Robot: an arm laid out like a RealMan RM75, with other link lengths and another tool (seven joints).
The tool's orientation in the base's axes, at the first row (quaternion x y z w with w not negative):
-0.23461 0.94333 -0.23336 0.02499
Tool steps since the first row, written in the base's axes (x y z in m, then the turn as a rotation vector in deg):
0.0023 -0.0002 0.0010 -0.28 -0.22 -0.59
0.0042 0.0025 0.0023 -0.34 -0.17 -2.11
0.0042 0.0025 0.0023 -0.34 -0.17 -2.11
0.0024 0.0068 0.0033 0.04 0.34 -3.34
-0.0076 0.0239 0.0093 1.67 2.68 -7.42
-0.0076 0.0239 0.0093 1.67 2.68 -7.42
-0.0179 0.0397 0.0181 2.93 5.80 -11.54
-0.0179 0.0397 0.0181 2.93 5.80 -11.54
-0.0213 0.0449 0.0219 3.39 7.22 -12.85
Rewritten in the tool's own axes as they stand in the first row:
-0.0019 -0.0016 -0.0004 0.31 0.22 0.58
-0.0047 -0.0009 -0.0025 0.25 0.97 1.90
-0.0047 -0.0009 -0.0025 0.25 0.97 1.90
-0.0050 0.0028 -0.0055 -0.40 1.76 2.83
-0.0035 0.0177 -0.0197 -3.16 4.73 5.72
-0.0035 0.0177 -0.0197 -3.16 4.73 5.72
-0.0010 0.0305 -0.0359 -5.96 8.48 8.24
-0.0010 0.0305 -0.0359 -5.96 8.48 8.24
-0.0001 0.0343 -0.0421 -7.09 9.99 8.87

